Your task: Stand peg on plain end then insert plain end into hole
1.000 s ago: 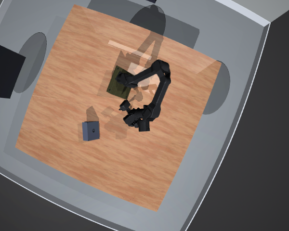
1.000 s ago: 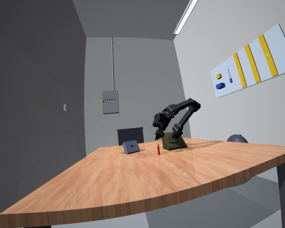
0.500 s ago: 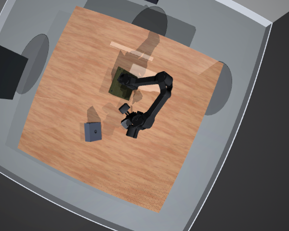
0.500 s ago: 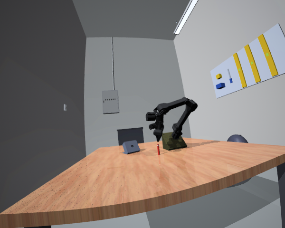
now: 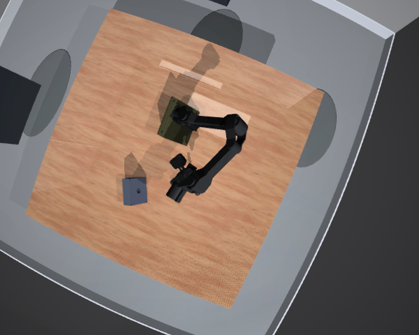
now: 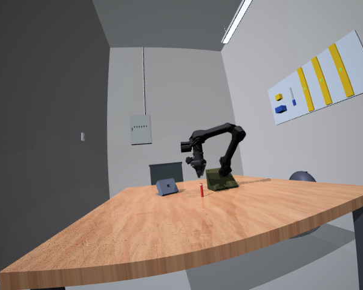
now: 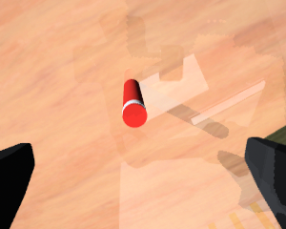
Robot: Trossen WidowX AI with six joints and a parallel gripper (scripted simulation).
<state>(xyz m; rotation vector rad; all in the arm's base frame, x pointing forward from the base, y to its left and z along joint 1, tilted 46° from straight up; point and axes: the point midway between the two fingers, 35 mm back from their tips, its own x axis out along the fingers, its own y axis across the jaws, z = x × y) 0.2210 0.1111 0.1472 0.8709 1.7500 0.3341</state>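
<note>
My gripper tip is 6 cm above the red peg. The rest, counted from my gripper tip: grey sloped panel: 21 cm to the right, 21 cm ahead, 7 cm below.
</note>
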